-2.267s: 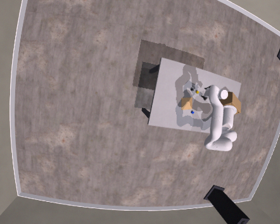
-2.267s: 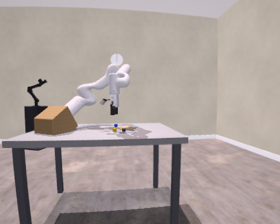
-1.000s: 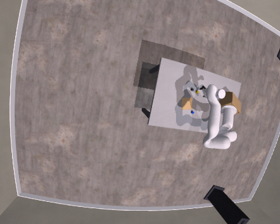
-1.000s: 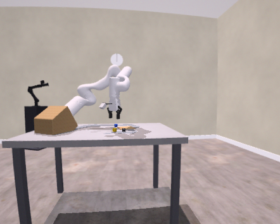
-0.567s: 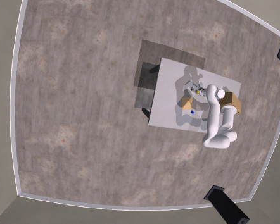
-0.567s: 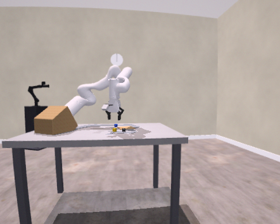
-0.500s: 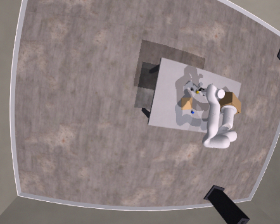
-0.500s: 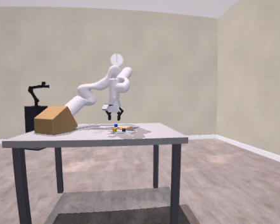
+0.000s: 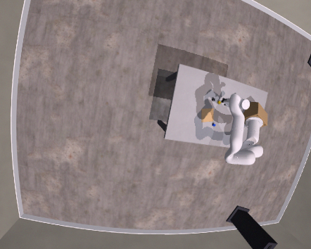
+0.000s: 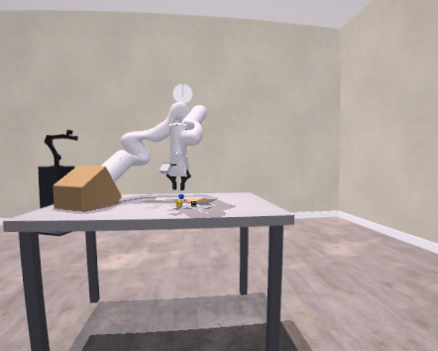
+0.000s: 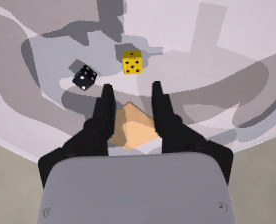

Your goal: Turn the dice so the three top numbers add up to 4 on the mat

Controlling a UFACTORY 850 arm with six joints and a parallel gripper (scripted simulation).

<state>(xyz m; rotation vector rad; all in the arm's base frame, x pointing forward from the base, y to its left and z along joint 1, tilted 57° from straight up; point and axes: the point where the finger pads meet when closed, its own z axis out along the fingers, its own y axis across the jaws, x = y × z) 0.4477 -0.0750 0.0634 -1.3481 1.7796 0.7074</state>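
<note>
Right now the yellow die is 90 mm below my hand. Round my hand: tan mat (50 mm ahead, 180 mm to the left, 100 mm below); then black die (80 mm ahead, 10 mm to the left, 90 mm below); then blue die (70 mm behind, 240 mm to the left, 90 mm below).
</note>
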